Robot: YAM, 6 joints.
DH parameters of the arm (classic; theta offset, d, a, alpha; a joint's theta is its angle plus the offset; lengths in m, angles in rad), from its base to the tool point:
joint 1: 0 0.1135 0.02 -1.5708
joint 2: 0 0 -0.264 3.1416
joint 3: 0.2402 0 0.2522 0
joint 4: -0.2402 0 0.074 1.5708
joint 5: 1.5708 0 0 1.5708
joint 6: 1.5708 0.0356 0 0
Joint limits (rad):
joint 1: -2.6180..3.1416
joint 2: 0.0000..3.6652
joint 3: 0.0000..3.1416
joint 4: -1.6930..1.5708
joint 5: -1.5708..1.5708
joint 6: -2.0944..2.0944
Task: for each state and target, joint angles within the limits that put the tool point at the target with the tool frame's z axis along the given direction. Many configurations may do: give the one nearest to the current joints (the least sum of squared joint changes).
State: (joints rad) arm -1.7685 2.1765 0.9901 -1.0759 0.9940 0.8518
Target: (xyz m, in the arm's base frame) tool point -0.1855 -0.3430 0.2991 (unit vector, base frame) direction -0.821 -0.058 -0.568
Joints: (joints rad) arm -2.0006 1.8032 1.6013 -0.7616 0.8069 0.8518
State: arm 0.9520 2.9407 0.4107 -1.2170 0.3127 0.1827
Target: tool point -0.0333 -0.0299 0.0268 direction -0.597 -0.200 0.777
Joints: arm 1.0843 3.6025 0.4640 -1.0433 -0.4491 0.1827
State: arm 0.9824 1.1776 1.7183 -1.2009 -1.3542 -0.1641
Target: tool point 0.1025 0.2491 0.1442 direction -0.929 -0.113 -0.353
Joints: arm 1.0791 2.0650 1.1949 -1.6910 -0.8717 -0.1641
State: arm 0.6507 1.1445 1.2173 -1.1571 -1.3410 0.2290
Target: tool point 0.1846 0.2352 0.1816 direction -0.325 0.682 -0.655
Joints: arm 0.8216 1.6068 0.9403 -0.5028 -0.7790 0.2290
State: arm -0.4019 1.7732 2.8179 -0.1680 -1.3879 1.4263
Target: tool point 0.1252 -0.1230 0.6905 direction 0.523 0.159 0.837
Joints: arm -0.8790 1.5394 2.2944 0.5686 -0.5286 1.4263
